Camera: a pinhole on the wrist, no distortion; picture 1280 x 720 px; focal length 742.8 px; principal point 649.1 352.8 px. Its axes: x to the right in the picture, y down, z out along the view. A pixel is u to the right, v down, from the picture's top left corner.
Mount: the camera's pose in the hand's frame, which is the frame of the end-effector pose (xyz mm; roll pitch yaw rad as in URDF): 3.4 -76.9 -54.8 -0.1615 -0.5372 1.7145
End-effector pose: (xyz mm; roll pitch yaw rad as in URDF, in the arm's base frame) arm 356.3 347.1 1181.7 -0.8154 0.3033 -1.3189
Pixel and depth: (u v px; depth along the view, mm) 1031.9 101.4 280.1
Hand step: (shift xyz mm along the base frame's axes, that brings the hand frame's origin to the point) 159.1 -91.6 226.0
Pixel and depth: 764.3 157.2 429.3
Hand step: 142.8 -161.2 379.4
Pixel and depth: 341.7 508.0 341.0
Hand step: -135.1 -74.0 387.0
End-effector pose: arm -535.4 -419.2 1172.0 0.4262 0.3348 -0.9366
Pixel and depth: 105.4 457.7 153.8
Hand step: -219.2 -103.3 -80.6
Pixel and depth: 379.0 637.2 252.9
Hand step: -311.7 -96.0 4.7
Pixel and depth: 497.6 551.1 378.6
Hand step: -382.3 -161.2 87.0
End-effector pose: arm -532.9 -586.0 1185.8 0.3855 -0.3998 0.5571
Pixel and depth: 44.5 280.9 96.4
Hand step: 131.0 -124.3 -71.8
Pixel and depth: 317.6 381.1 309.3
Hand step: 190.4 -330.7 -15.2
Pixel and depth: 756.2 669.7 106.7
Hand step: 29.9 -131.4 -31.1
